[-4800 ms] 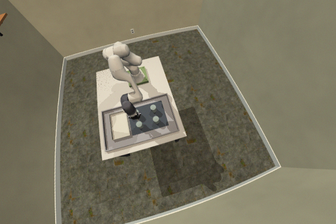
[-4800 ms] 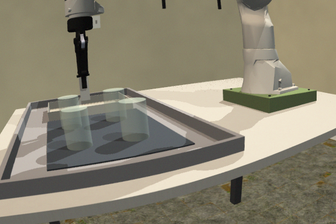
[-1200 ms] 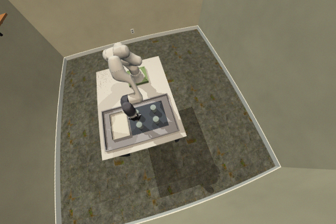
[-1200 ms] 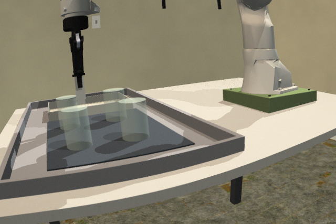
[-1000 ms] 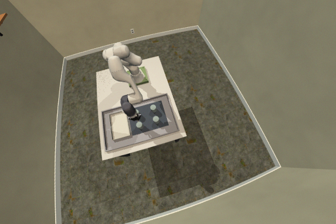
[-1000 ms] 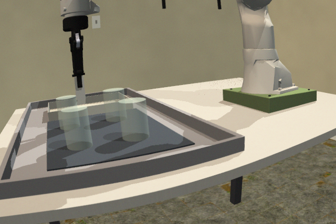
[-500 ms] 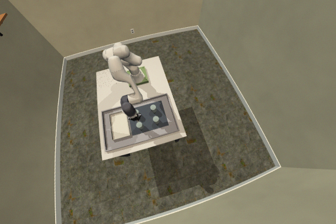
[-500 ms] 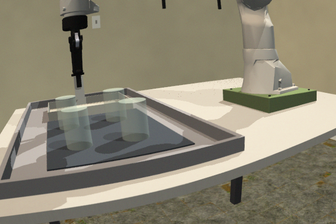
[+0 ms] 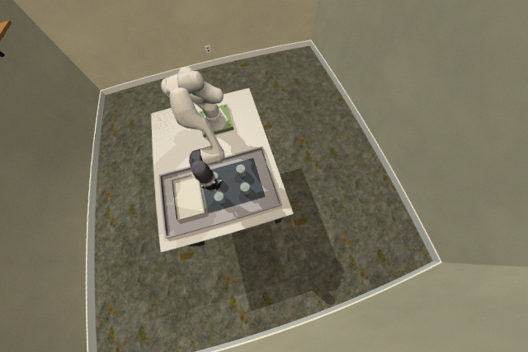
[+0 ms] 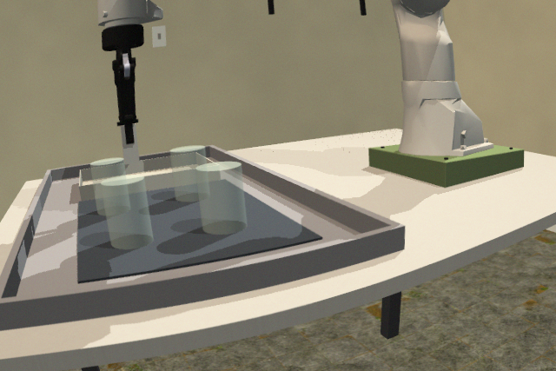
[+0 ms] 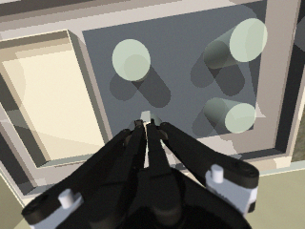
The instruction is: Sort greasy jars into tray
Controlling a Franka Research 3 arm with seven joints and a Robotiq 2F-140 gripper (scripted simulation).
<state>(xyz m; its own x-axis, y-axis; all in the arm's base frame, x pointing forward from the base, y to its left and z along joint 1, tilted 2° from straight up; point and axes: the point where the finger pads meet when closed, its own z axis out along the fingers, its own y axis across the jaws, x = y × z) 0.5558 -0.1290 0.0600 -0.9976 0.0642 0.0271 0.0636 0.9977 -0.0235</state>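
Now: hand 11 cm above the dark mat, 10 cm to the right of it and 3 cm past it. The rest, counted from my hand: cream tray (22 cm to the right, 10 cm below, 6 cm behind).
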